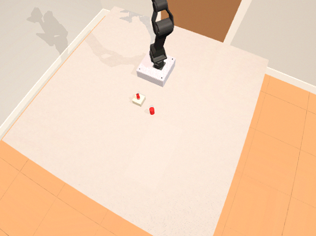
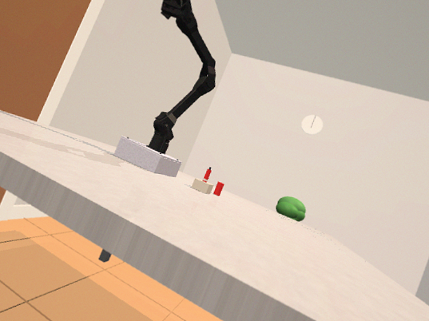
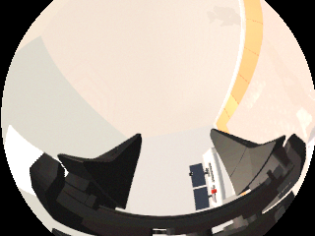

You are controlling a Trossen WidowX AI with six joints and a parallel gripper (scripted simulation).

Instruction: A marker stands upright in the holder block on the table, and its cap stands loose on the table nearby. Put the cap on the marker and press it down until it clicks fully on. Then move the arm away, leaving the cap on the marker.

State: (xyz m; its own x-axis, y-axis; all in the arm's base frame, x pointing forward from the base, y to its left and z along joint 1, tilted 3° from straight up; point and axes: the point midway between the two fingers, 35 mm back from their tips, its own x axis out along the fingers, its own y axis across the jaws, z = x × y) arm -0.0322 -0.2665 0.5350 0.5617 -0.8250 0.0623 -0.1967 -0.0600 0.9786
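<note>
My gripper tip is 270 mm short of the red cap, 390 mm to the right of it and 580 mm above it. The rest, counted from my gripper tip: holder block (230 mm ahead, 290 mm to the left, 590 mm below).
</note>
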